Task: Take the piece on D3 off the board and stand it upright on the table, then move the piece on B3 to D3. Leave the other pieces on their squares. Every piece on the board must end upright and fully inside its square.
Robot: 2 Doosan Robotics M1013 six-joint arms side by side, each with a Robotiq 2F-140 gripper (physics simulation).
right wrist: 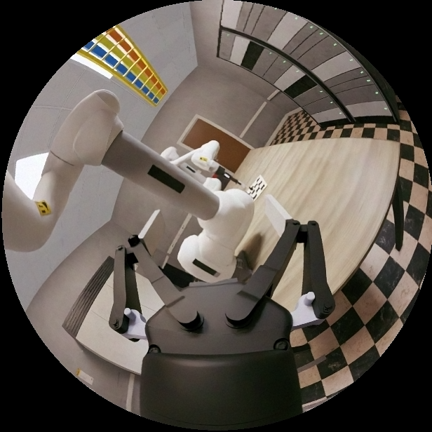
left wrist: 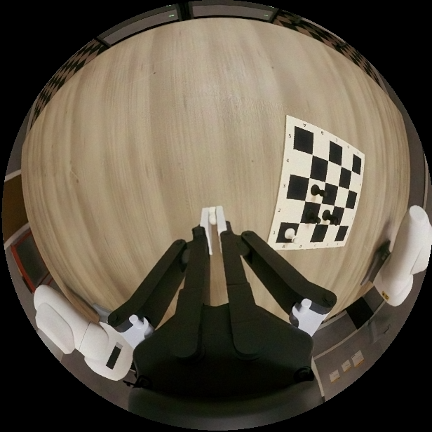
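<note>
The board [left wrist: 281,197] [right wrist: 264,181] lies on the table, right of my left gripper [left wrist: 213,216] in the left wrist view. My left gripper is shut on a white piece [left wrist: 213,216], held off the board above the bare table; its lower part and its height are hard to judge. A black piece [left wrist: 316,190] stands on B3. Square D3 [left wrist: 342,197] shows bare. Black pieces stand on B2 [left wrist: 312,216] and C2 [left wrist: 328,215], and a white piece [left wrist: 290,233] on A1. My right gripper [right wrist: 212,211] is open and empty, far from the board.
The table [left wrist: 150,125] [right wrist: 325,185] extends left of and beyond the board. White arm parts [left wrist: 407,260] stand past the board's right side, and others [left wrist: 75,335] at the lower left. In the right wrist view a white and grey arm [right wrist: 160,172] crosses behind the open fingers.
</note>
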